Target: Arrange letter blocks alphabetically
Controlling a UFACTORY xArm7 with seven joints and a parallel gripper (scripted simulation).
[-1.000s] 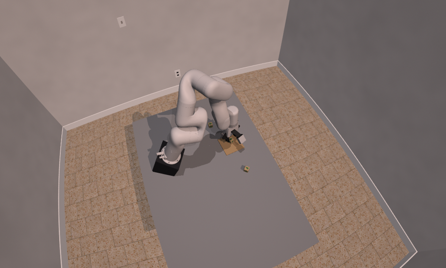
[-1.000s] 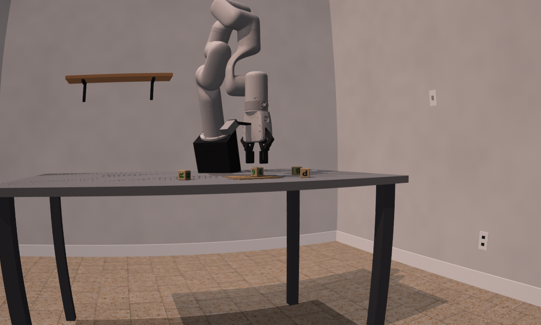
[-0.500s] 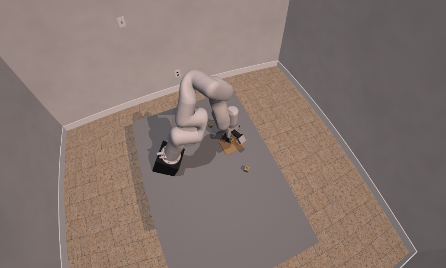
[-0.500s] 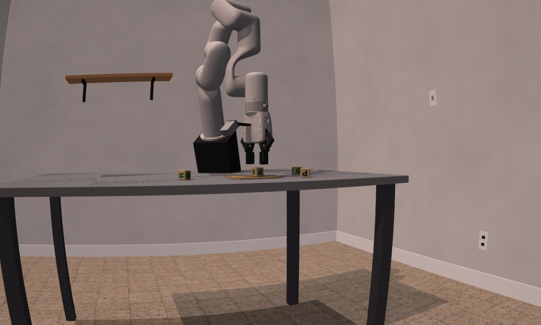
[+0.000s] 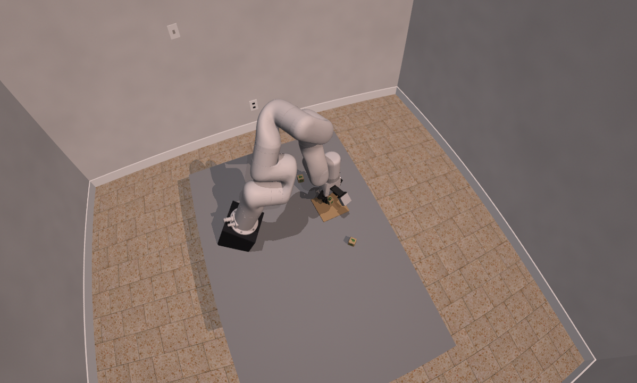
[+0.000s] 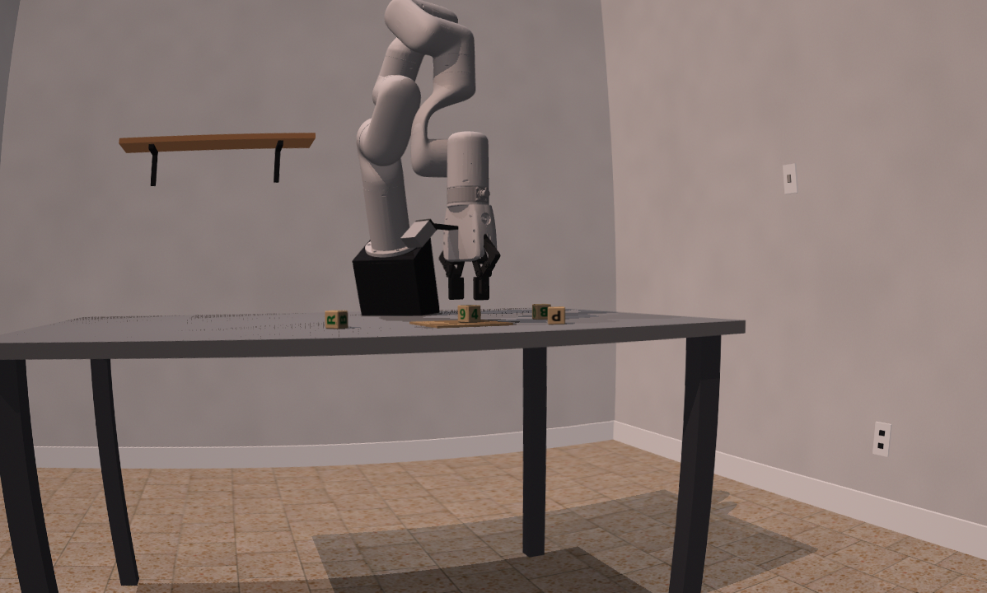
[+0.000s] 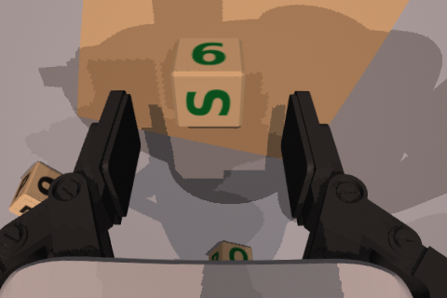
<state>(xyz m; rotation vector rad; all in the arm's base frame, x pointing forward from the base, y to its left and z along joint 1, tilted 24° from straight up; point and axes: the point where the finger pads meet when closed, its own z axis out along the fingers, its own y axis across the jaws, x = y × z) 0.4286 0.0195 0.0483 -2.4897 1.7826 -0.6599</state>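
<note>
The mat is 60 mm below my hand, 20 mm to the right of it and 10 mm behind it. Round my hand: wooden block (130 mm to the left, 90 mm ahead, 50 mm below).
</note>
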